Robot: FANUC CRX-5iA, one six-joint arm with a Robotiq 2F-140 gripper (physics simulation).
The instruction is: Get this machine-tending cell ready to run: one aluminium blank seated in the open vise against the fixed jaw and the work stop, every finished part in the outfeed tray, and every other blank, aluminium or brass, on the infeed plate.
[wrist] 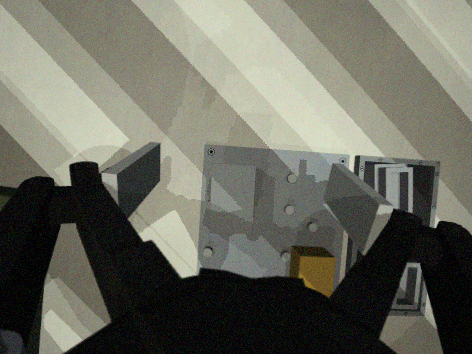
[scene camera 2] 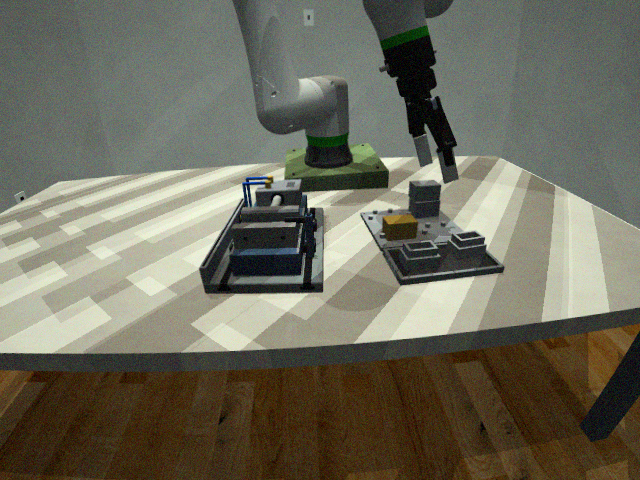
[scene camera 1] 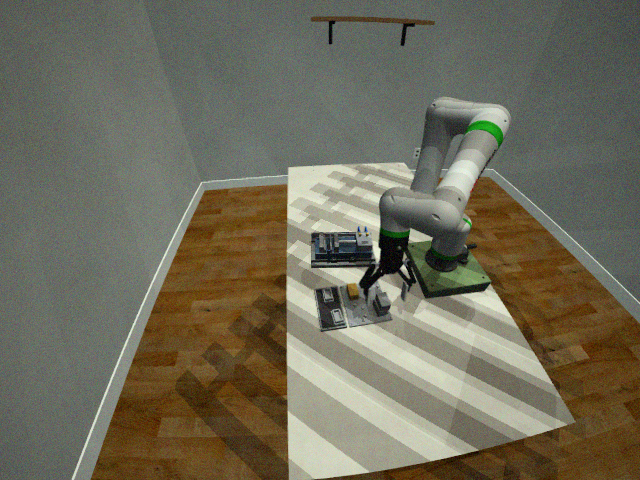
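Seen in the pictures: gripper, fingertip midpoint: (wrist: 244,171) (scene camera 2: 437,172) (scene camera 1: 385,301); arm's base, origin of the base link: (scene camera 2: 328,160) (scene camera 1: 441,259).
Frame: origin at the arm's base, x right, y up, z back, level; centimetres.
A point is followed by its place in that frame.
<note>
My gripper (scene camera 1: 385,293) @(z -35.8, x -17.3, y 5.4 cm) (scene camera 2: 436,165) @(z -35.8, x -17.3, y 5.4 cm) (wrist: 244,171) @(z -35.8, x -17.3, y 5.4 cm) is open and empty above the infeed plate (scene camera 2: 372,222) @(z -36.9, x -2.3, y -4.6 cm) (wrist: 320,155) @(z -45.3, x -19.3, y -4.6 cm). Two grey aluminium blanks are stacked on the plate; the upper blank (scene camera 1: 381,299) @(z -35.9, x -14.9, y 2.8 cm) (scene camera 2: 424,191) @(z -36.8, x -14.0, y 1.5 cm) (wrist: 232,192) @(z -35.0, x -15.5, y 2.8 cm) shows between the fingers in the wrist view, below fingertip level, and the lower blank (scene camera 2: 423,208) @(z -37.3, x -13.9, y -2.3 cm) is under it. A brass blank (scene camera 1: 352,291) @(z -44.5, x -6.6, y -1.1 cm) (scene camera 2: 399,227) @(z -45.9, x -4.7, y -1.9 cm) (wrist: 316,272) @(z -44.0, x -6.9, y -1.0 cm) lies on the plate near the tray. Two finished parts (scene camera 1: 327,295) @(z -54.5, x -5.3, y -2.7 cm) (scene camera 1: 337,316) @(z -52.8, x -15.3, y -2.7 cm) (scene camera 2: 421,256) @(z -55.8, x -4.8, y -2.6 cm) (scene camera 2: 467,245) @(z -54.4, x -14.5, y -2.5 cm) are in the outfeed tray (scene camera 2: 452,277) @(z -59.5, x -9.0, y -5.1 cm) (wrist: 435,200) @(z -59.5, x -14.3, y -4.2 cm). The vise (scene camera 1: 343,255) @(z -42.9, x 13.3, y -1.1 cm) (scene camera 2: 266,262) @(z -54.6, x 20.6, y -0.9 cm) shows no blank; its jaw gap is partly hidden.
The green robot base (scene camera 1: 460,289) @(z 0.7, x -15.9, y -1.5 cm) (scene camera 2: 336,180) @(z -12.6, x 0.4, y -2.5 cm) stands behind the vise and plate. Small pegs stand up from the infeed plate. Blue hoses (scene camera 1: 362,229) @(z -29.8, x 23.4, y 3.0 cm) (scene camera 2: 247,190) @(z -29.8, x 23.7, y 2.7 cm) rise at the vise's actuator end. The tray lies directly beside the plate, towards the table edge.
</note>
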